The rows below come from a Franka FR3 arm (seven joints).
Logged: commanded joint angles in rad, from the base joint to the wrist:
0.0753 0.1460 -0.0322 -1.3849 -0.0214 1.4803 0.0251
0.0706 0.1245 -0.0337 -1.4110 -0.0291 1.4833 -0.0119
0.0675 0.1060 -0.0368 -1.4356 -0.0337 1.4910 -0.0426
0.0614 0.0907 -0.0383 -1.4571 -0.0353 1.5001 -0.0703
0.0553 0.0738 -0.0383 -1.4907 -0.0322 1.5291 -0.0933
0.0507 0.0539 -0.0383 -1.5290 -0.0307 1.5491 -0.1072
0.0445 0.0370 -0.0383 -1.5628 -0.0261 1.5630 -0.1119
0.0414 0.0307 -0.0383 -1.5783 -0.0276 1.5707 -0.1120
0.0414 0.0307 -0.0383 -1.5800 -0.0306 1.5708 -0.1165
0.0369 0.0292 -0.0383 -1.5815 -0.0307 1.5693 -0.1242
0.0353 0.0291 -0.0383 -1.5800 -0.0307 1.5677 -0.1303
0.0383 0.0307 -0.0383 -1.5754 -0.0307 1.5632 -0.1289
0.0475 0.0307 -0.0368 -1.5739 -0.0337 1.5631 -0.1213
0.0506 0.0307 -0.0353 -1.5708 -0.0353 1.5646 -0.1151
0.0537 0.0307 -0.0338 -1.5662 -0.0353 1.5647 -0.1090
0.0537 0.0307 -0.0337 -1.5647 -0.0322 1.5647 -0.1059
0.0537 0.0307 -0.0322 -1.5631 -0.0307 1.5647 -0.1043
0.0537 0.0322 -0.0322 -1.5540 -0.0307 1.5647 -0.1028
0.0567 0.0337 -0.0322 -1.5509 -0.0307 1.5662 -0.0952
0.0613 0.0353 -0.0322 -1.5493 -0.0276 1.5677 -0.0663
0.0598 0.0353 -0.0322 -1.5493 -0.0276 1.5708 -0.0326
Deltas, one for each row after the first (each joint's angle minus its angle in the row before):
-0.0047 -0.0215 -0.0015 -0.0261 -0.0077 0.0030 -0.0370
-0.0031 -0.0185 -0.0031 -0.0246 -0.0046 0.0077 -0.0307
-0.0061 -0.0153 -0.0015 -0.0215 -0.0016 0.0091 -0.0277
-0.0061 -0.0169 0.0000 -0.0336 0.0031 0.0290 -0.0230
-0.0046 -0.0199 0.0000 -0.0383 0.0015 0.0200 -0.0139
-0.0062 -0.0169 0.0000 -0.0338 0.0046 0.0139 -0.0047
-0.0031 -0.0063 0.0000 -0.0155 -0.0015 0.0077 -0.0001
0.0000 0.0000 0.0000 -0.0017 -0.0030 0.0001 -0.0045
-0.0045 -0.0015 0.0000 -0.0015 -0.0001 -0.0015 -0.0077
-0.0016 -0.0001 0.0000 0.0015 0.0000 -0.0016 -0.0061
0.0030 0.0016 0.0000 0.0046 0.0000 -0.0045 0.0014
0.0092 0.0000 0.0015 0.0015 -0.0030 -0.0001 0.0076
0.0031 0.0000 0.0015 0.0031 -0.0016 0.0015 0.0062
0.0031 0.0000 0.0015 0.0046 0.0000 0.0001 0.0061
0.0000 0.0000 0.0001 0.0015 0.0031 0.0000 0.0031
0.0000 0.0000 0.0015 0.0016 0.0015 0.0000 0.0016
0.0000 0.0015 0.0000 0.0091 0.0000 0.0000 0.0015
0.0030 0.0015 0.0000 0.0031 0.0000 0.0015 0.0076
0.0046 0.0016 0.0000 0.0016 0.0031 0.0015 0.0289
-0.0015 0.0000 0.0000 0.0000 0.0000 0.0031 0.0337

